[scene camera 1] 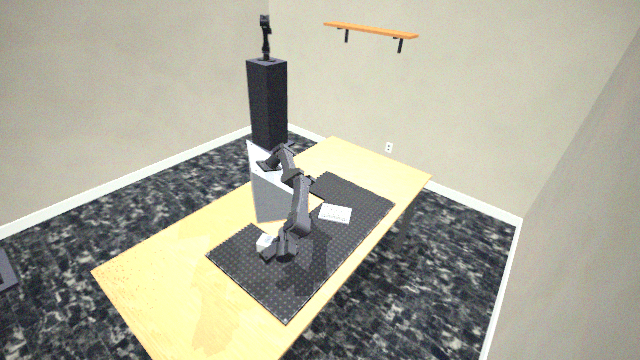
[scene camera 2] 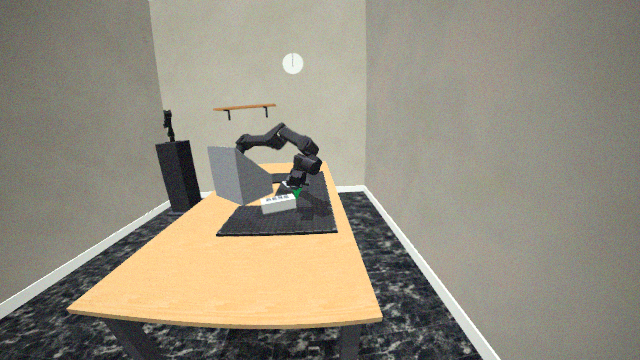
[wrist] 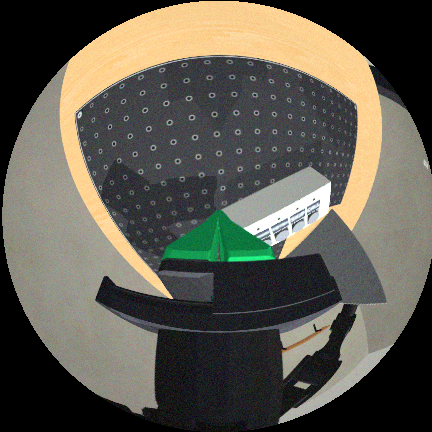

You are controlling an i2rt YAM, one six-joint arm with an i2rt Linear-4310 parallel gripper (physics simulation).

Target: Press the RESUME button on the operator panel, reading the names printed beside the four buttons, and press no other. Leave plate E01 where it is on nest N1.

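Places are measured from the arm's base along level axes (x ahead, y left, z up), in millimetres.
Pixels of known places: gripper, fingertip midpoint: (scene camera 2: 296, 198) (wrist: 218, 215); arm's base, link origin: (scene camera 1: 269, 166) (scene camera 2: 235, 157) (wrist: 353, 292).
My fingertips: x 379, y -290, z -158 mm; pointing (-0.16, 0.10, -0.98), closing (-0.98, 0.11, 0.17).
Ahead of a thing's pixels: the offset from my fingertips to its top centre. Level surfaces: height alone.
The white operator panel @(99 mm back, 54 mm left, 16 mm down) (scene camera 1: 264, 242) (scene camera 2: 279, 206) (wrist: 280, 196) lies on the black mat, with a row of round buttons on its top face. The printed names beside the buttons are too small and blurred to read. My gripper (scene camera 2: 298, 196) (wrist: 218, 215) is shut, its green fingertips together with nothing between them. It points down close to one end of the panel; its exact height and any contact cannot be told. In the wrist view the fingers hide the near end of the button row. A white plate @(40 mm back, 437 mm left, 46 mm down) (scene camera 1: 335, 213) lies farther along the mat; its label is not readable.
The black perforated mat @(72 mm down) (scene camera 1: 280, 295) (scene camera 2: 275, 226) (wrist: 240, 105) lies on the wooden table @(85 mm down) (scene camera 1: 165, 280) (scene camera 2: 225, 275). A grey wedge-shaped block (scene camera 1: 272, 200) (scene camera 2: 227, 175) (wrist: 350, 260) stands beside the panel, under the arm's base. A black pedestal (scene camera 1: 267, 105) (scene camera 2: 178, 175) with a second arm stands behind.
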